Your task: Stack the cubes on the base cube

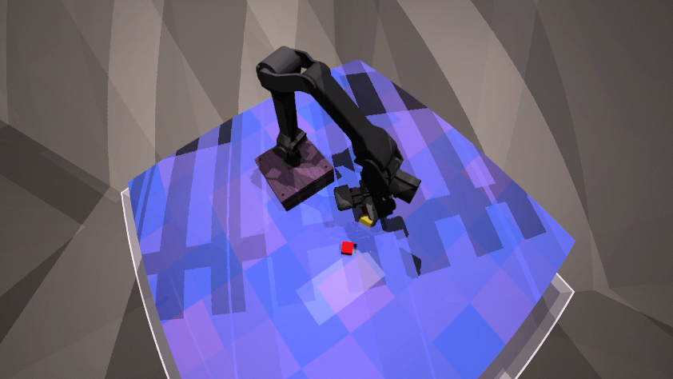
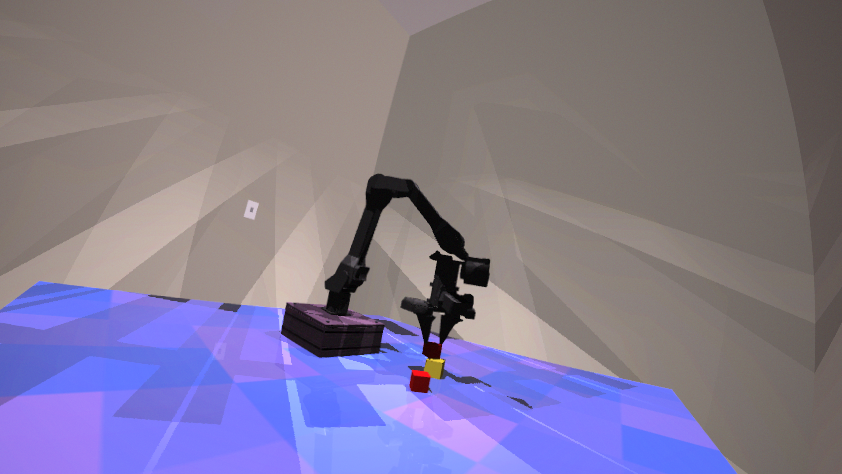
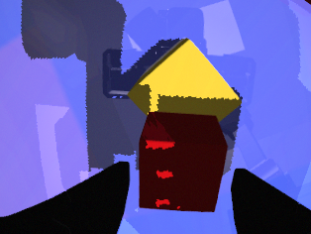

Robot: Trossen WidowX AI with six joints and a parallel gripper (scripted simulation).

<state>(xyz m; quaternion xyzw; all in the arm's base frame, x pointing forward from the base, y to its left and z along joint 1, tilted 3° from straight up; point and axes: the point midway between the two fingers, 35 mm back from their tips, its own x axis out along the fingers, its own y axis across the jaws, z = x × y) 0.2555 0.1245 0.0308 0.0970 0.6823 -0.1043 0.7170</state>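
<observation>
Now: the yellow cube 5 cm below my gripper tip, 2 cm ahead of it and 1 cm to the right of it. The rest, counted from my gripper tip: red cube: 11 cm to the right, 7 cm ahead, 5 cm below.
</observation>
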